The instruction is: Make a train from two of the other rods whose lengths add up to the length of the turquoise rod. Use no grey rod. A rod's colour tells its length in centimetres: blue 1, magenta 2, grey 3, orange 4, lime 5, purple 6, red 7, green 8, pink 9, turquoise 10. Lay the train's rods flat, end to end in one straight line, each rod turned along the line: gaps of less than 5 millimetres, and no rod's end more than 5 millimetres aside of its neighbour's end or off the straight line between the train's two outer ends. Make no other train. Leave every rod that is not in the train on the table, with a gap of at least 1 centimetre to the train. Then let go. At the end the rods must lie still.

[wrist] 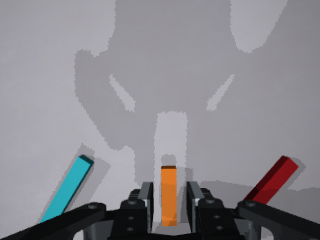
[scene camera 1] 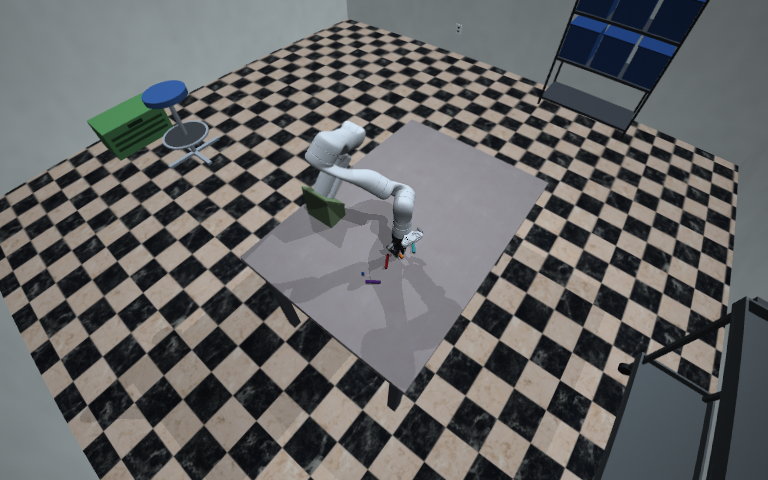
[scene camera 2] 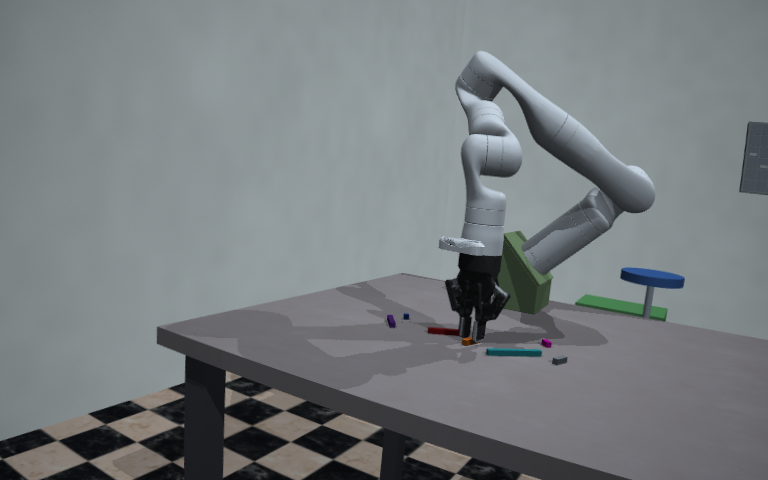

Scene:
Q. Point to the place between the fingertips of my gripper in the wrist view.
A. At 169,195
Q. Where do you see a red rod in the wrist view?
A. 282,170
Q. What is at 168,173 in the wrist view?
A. An orange rod.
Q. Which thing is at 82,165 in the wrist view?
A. A turquoise rod.

